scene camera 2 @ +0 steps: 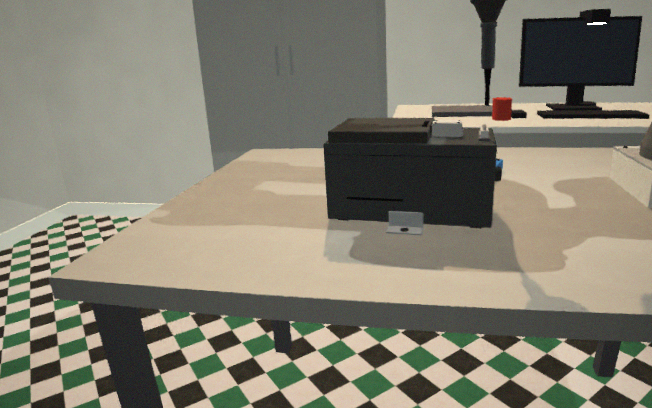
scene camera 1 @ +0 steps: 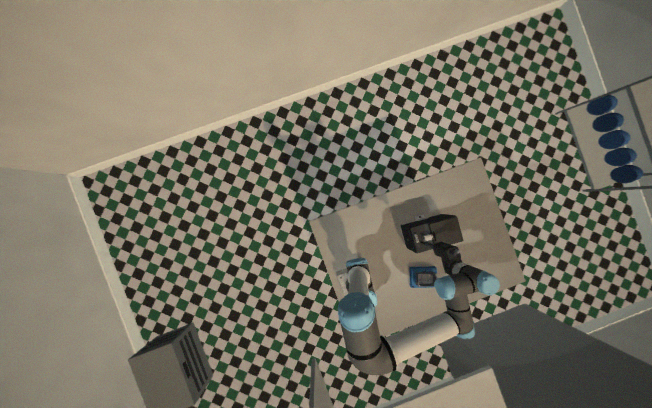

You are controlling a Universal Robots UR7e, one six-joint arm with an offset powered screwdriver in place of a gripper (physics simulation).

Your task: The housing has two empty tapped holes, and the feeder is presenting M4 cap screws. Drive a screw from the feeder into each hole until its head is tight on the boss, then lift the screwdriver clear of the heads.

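Note:
My screwdriver (scene camera 1: 433,243) (scene camera 2: 487,103) has its thin black bit pointing down at the feeder's right end in scene camera 2, with the tip above the top face. Whether a screw sits on the bit is too small to tell. The feeder (scene camera 1: 446,227) (scene camera 2: 410,175) is a black box with a pale block (scene camera 2: 447,129) and a small pale nub (scene camera 2: 484,133) on top. The grey housing (scene camera 1: 426,279) sits in a blue tray (scene camera 1: 413,278) beside the feeder. Its holes and any screw heads are too small to make out. In scene camera 2 the feeder mostly hides the tray.
The table (scene camera 1: 345,232) (scene camera 2: 200,255) carries the feeder, the tray and the arm's base. A small grey bracket (scene camera 2: 405,222) stands at the feeder's front. A red cup (scene camera 2: 501,109) and a monitor (scene camera 2: 580,52) stand on a desk behind. Blue stools (scene camera 1: 614,139) are at the far right.

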